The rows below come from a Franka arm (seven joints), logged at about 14 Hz.
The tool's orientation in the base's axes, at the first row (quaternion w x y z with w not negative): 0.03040 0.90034 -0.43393 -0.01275
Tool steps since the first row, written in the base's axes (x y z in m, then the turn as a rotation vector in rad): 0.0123 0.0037 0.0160 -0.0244 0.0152 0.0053; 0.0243 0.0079 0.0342 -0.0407 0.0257 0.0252; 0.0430 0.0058 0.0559 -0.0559 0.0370 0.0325; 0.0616 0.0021 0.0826 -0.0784 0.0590 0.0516; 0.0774 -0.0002 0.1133 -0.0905 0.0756 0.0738; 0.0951 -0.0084 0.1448 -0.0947 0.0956 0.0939; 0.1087 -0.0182 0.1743 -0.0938 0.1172 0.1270
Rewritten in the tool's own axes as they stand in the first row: 0.0048 -0.0108 -0.0167 -0.0271 0.0099 -0.0047; 0.0091 -0.0216 -0.0357 -0.0454 0.0175 -0.0243; 0.0224 -0.0335 -0.0582 -0.0637 0.0228 -0.0313; 0.0370 -0.0440 -0.0856 -0.0948 0.0279 -0.0502; 0.0488 -0.0528 -0.1169 -0.1153 0.0285 -0.0725; 0.0663 -0.0595 -0.1488 -0.1335 0.0207 -0.0932; 0.0826 -0.0621 -0.1785 -0.1497 0.0087 -0.1272
